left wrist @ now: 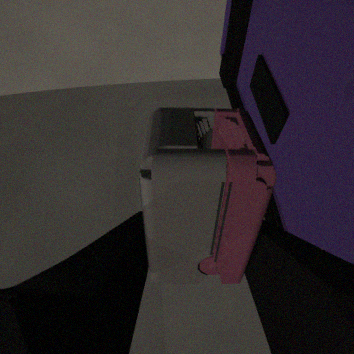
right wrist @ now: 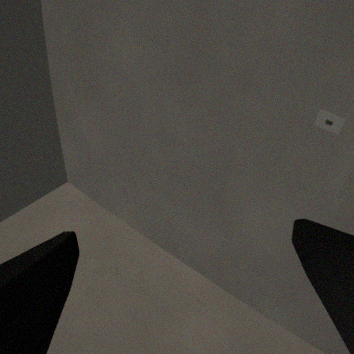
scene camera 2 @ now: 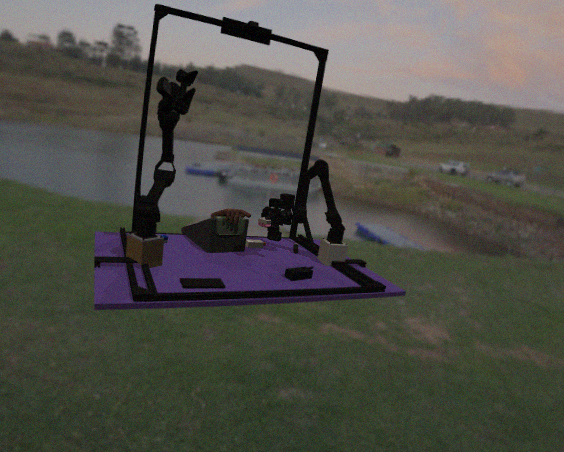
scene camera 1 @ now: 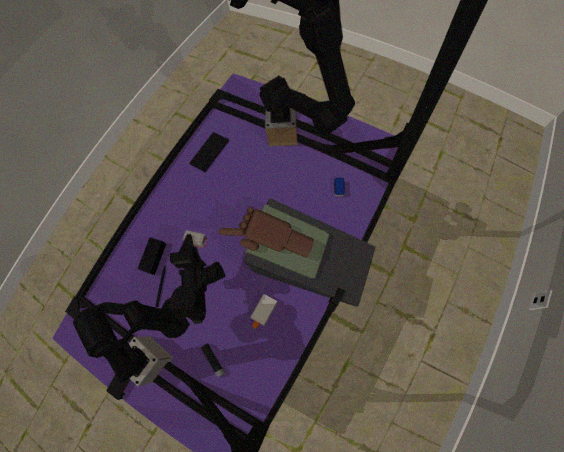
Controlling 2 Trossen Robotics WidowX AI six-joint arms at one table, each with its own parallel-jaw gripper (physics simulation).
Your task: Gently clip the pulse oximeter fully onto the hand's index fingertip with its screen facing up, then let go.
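Seen in the pictures: left gripper, fingertip midpoint: [left wrist: 194,223] [scene camera 2: 266,223] [scene camera 1: 190,236]; right gripper, fingertip midpoint: [right wrist: 186,236] [scene camera 2: 195,79]; left arm's base, link origin: [scene camera 2: 334,241] [scene camera 1: 135,361]; right arm's base, link origin: [scene camera 2: 145,235] [scene camera 1: 280,114].
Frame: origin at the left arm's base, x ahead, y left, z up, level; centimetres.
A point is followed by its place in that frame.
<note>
The brown hand [scene camera 1: 267,231] @(x 50.4, y -9.9, z 8.5 cm) [scene camera 2: 230,214] @(x 50.9, y -4.3, z 7.8 cm) lies on a green pad, its index finger [scene camera 1: 230,231] pointing left in scene camera 1. The pulse oximeter [scene camera 1: 195,239] @(x 37.6, y 3.9, z 9.4 cm) [scene camera 2: 265,222] @(x 38.2, y 7.5, z 8.4 cm) [left wrist: 190,215] @(x 36.8, y 3.1, z 8.2 cm) is a small white and pink clip. My left gripper [scene camera 1: 189,242] @(x 37.5, y 6.2, z 7.8 cm) [scene camera 2: 270,220] @(x 37.5, y 6.2, z 7.8 cm) [left wrist: 194,223] @(x 37.5, y 6.2, z 7.8 cm) is shut on it and holds it above the table, apart from the index fingertip. In the left wrist view a dark panel shows at its far end; which way the screen faces is unclear. My right gripper [scene camera 2: 192,88] @(x 74.5, y 13.9, z 59.8 cm) [right wrist: 186,236] @(x 74.5, y 13.9, z 59.8 cm) is open, empty, raised high and far from the hand.
A dark wedge stand [scene camera 1: 346,255] @(x 60.2, y -29.2, z -4.8 cm) [scene camera 2: 207,239] @(x 59.5, y -5.3, z -4.6 cm) carries the hand. A white box with an orange end [scene camera 1: 263,309] @(x 33.8, y -18.5, z -7.7 cm), a dark cylinder [scene camera 1: 212,358] @(x 13.3, y -15.2, z -8.1 cm), a black block [scene camera 1: 152,256] @(x 25.1, y 20.0, z -7.1 cm) [scene camera 2: 299,273] @(x 26.0, y 24.2, z -7.5 cm), a flat black slab [scene camera 1: 209,151] @(x 65.6, y 30.9, z -9.7 cm) [scene camera 2: 202,283] @(x 65.8, y 32.3, z -9.7 cm) and a blue object [scene camera 1: 339,186] @(x 78.5, y -15.0, z -7.2 cm) lie around it.
</note>
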